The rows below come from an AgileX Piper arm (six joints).
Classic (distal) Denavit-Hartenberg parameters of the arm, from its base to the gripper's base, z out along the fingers. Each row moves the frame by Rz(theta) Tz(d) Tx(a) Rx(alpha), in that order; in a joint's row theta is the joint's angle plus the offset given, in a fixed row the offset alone. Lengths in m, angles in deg.
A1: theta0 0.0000  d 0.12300  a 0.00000  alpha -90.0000
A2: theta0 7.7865  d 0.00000  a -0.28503  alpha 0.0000
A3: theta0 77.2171  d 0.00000  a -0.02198  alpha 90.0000
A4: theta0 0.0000  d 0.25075  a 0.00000  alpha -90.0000
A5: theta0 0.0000  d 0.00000  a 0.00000  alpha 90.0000
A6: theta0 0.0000  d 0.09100  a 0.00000  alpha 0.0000
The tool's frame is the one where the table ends.
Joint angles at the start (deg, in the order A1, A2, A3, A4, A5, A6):
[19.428, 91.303, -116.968, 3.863, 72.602, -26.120]
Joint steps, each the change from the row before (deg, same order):
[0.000, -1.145, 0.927, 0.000, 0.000, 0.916]
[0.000, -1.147, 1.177, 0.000, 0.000, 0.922]
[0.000, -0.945, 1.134, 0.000, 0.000, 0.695]
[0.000, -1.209, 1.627, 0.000, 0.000, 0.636]
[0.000, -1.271, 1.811, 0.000, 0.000, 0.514]
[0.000, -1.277, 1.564, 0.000, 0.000, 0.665]
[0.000, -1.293, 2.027, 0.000, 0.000, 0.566]
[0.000, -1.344, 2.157, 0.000, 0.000, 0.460]
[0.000, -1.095, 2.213, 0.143, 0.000, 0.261]
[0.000, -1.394, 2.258, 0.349, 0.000, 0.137]
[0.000, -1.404, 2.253, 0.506, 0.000, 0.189]
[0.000, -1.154, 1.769, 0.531, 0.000, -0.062]
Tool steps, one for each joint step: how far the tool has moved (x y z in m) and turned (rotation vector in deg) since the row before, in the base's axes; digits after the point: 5 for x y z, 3 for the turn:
[-0.00562, -0.00198, 0.00188, 0.696, 0.077, -0.609]
[-0.00529, -0.00187, 0.00059, 0.618, 0.313, -0.612]
[-0.00414, -0.00146, -0.00038, 0.410, 0.392, -0.462]
[-0.00506, -0.00179, -0.00144, 0.291, 0.589, -0.426]
[-0.00521, -0.00184, -0.00213, 0.166, 0.666, -0.347]
[-0.00560, -0.00198, -0.00107, 0.348, 0.472, -0.453]
[-0.00512, -0.00180, -0.00335, 0.130, 0.863, -0.389]
[-0.00531, -0.00187, -0.00389, 0.030, 0.904, -0.321]
[-0.00392, -0.00116, -0.00549, -0.085, 1.174, -0.119]
[-0.00580, -0.00149, -0.00444, 0.094, 0.959, 0.056]
[-0.00600, -0.00130, -0.00453, 0.265, 1.009, 0.080]
[-0.00510, -0.00095, -0.00344, 0.213, 0.722, 0.268]

